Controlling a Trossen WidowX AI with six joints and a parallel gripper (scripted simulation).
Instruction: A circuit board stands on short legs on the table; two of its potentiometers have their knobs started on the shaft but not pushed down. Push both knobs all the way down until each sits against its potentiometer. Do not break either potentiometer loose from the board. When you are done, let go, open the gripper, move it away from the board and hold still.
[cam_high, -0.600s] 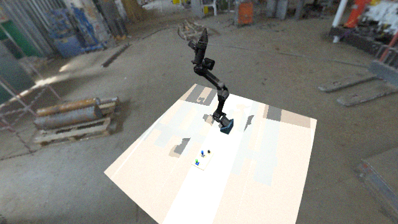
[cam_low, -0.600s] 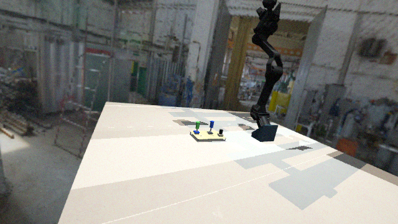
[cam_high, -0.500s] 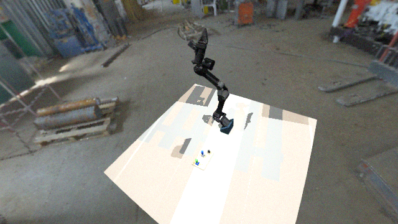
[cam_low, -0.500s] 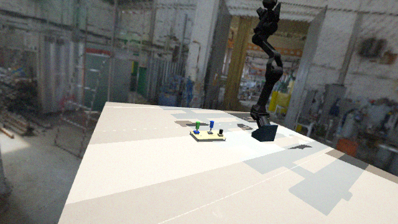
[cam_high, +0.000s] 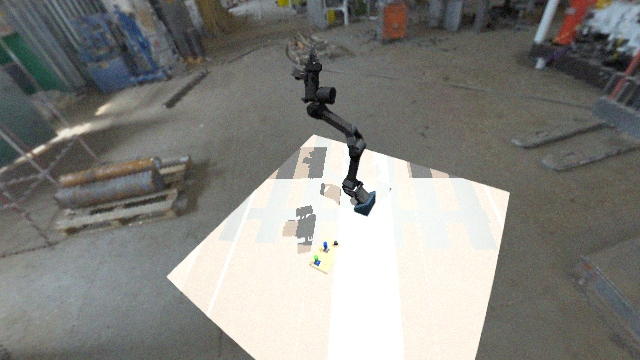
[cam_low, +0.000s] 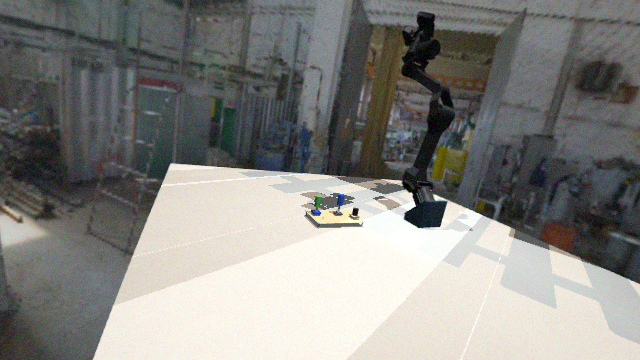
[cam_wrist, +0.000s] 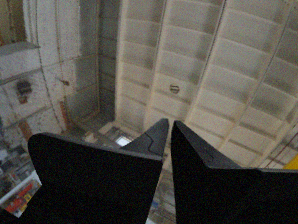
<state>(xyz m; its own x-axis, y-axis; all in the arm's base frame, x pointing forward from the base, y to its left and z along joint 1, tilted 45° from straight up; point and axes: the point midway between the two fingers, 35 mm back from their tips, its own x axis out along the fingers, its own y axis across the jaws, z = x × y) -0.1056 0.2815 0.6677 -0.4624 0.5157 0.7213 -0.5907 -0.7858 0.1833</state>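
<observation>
Right now the blue knob is 71 cm below my gripper tip, 38 cm ahead of it and 26 cm to the left of it. The rest, counted from my gripper tip: green knob 72 cm below, 46 cm ahead, 27 cm to the left.
</observation>
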